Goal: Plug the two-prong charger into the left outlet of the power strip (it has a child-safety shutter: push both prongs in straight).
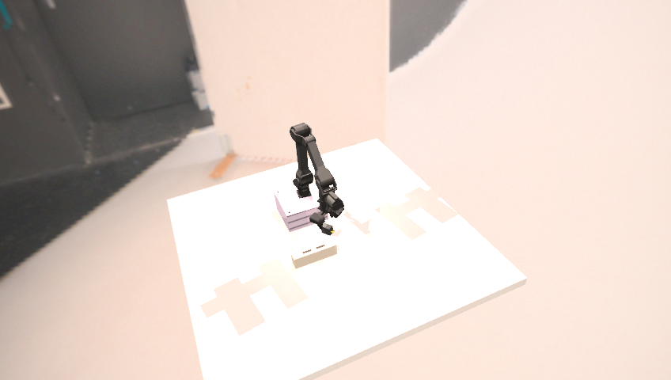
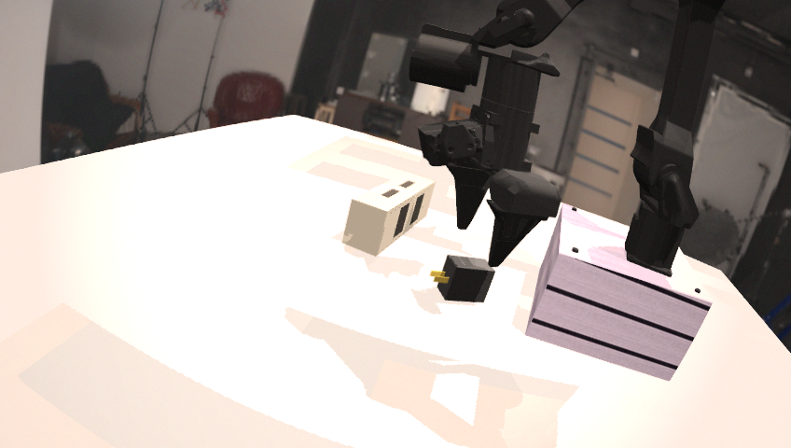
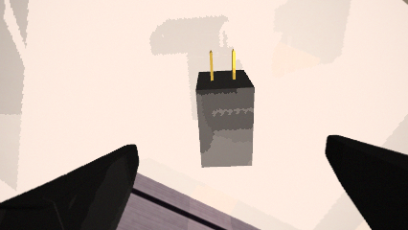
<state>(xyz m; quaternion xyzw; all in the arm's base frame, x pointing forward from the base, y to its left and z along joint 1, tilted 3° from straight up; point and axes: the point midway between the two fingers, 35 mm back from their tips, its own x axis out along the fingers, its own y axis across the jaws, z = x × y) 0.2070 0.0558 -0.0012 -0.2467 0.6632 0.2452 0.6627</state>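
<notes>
The black two-prong charger is 10 mm ahead of my gripper tip, 10 mm to the left of it and 40 mm below it.
</notes>
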